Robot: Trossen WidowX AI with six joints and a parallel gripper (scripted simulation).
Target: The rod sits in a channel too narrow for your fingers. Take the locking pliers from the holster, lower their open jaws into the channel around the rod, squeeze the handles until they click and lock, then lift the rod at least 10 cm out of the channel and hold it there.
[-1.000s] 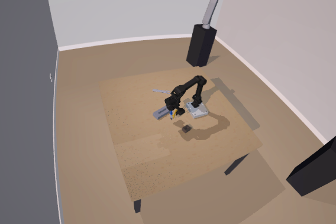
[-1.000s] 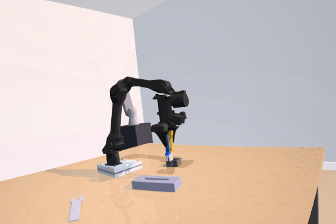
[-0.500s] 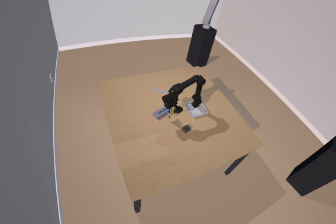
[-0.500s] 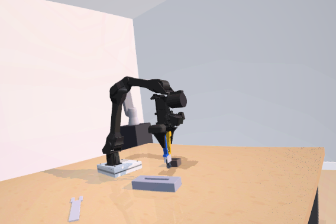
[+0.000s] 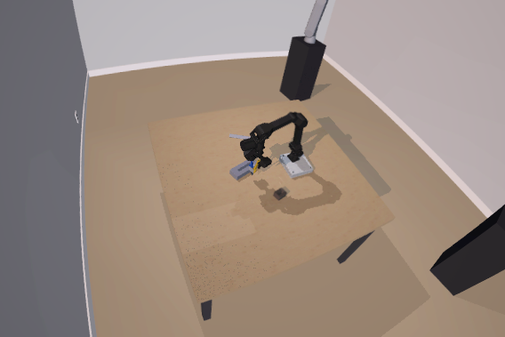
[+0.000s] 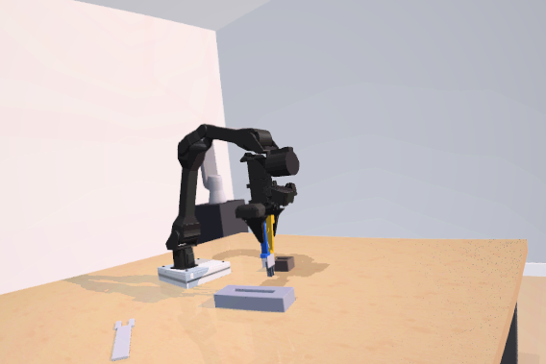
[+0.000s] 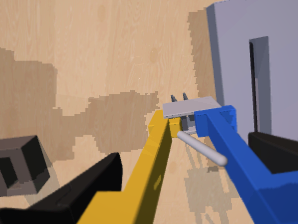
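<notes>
Now: the grey channel block 12 cm below my gripper tip and 9 cm to the right of it. From my gripper tip the other things lie so: dark rod 13 cm below, 8 cm to the right; then silver pin 1 cm to the right; then yellow handle 2 cm to the left.
</notes>
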